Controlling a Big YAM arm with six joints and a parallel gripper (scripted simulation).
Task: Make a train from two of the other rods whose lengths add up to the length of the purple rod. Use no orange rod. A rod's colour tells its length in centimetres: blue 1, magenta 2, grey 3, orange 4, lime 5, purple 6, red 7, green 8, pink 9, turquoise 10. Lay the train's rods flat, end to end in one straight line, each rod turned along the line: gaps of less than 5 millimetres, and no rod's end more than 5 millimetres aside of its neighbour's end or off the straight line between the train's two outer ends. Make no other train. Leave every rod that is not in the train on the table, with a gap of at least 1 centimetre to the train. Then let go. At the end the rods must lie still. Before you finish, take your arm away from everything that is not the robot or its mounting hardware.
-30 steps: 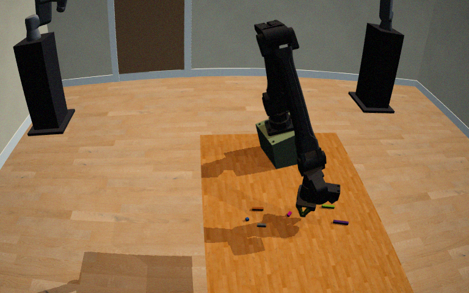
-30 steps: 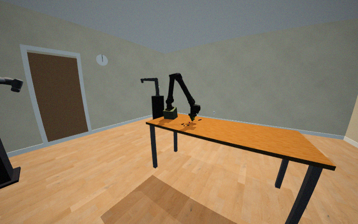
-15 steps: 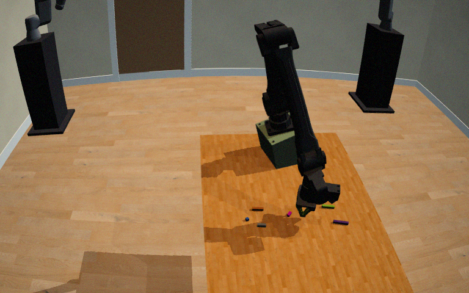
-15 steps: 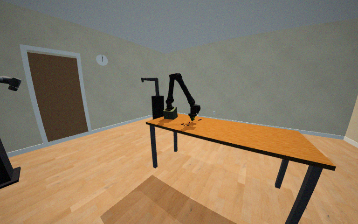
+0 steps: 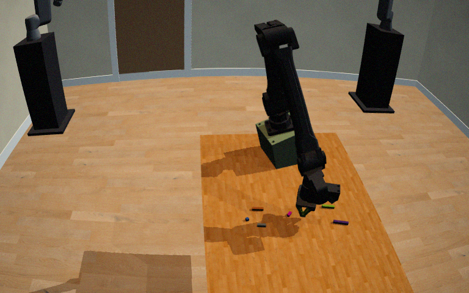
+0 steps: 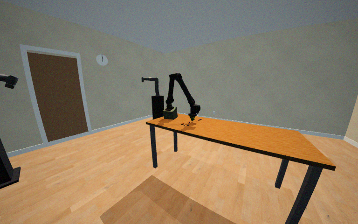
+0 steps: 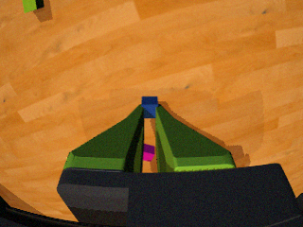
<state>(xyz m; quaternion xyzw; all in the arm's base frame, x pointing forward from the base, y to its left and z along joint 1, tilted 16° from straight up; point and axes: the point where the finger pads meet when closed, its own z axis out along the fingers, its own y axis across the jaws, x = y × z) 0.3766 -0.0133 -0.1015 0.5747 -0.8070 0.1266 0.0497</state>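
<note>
Now: the magenta rod 40 mm to the right of my hand, 20 mm below it and 20 mm behind it. From my hand the other things lie so: grey rod 150 mm to the right, 20 mm below, 20 mm ahead; purple rod 140 mm to the left, 50 mm ahead, 20 mm below; lime rod 120 mm to the left, 40 mm behind, 20 mm below.
</note>
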